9 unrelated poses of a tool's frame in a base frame.
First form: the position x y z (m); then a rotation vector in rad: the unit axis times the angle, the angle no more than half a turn.
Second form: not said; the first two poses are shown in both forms.
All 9 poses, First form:
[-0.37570 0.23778 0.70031 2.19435 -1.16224 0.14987]
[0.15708 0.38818 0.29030 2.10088 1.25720 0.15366]
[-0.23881 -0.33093 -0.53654 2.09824 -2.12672 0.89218]
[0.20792 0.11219 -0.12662 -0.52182 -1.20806 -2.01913]
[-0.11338 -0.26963 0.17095 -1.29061 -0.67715 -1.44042]
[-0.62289 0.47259 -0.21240 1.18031 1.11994 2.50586]
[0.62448 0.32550 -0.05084 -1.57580 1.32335 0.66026]
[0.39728 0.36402 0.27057 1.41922 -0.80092 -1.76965]
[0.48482 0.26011 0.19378 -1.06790 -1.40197 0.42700]
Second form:
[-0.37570 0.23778 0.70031 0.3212 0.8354 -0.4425 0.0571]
[0.15708 0.38818 0.29030 0.3375 0.8062 0.4824 0.0590]
[-0.23881 -0.33093 -0.53654 0.0118 0.6729 -0.6820 0.2861]
[0.20792 0.11219 -0.12662 0.3576 -0.2022 -0.4681 -0.7824]
[-0.11338 -0.26963 0.17095 0.5195 -0.5382 -0.2824 -0.6007]
[-0.62289 0.47259 -0.21240 0.0768 0.3939 0.3737 0.8362]
[0.62448 0.32550 -0.05084 0.4708 -0.6433 0.5402 0.2695]
[0.39728 0.36402 0.27057 0.3597 0.5505 -0.3106 -0.6864]
[0.48482 0.26011 0.19378 0.6164 -0.4637 -0.6088 0.1854]

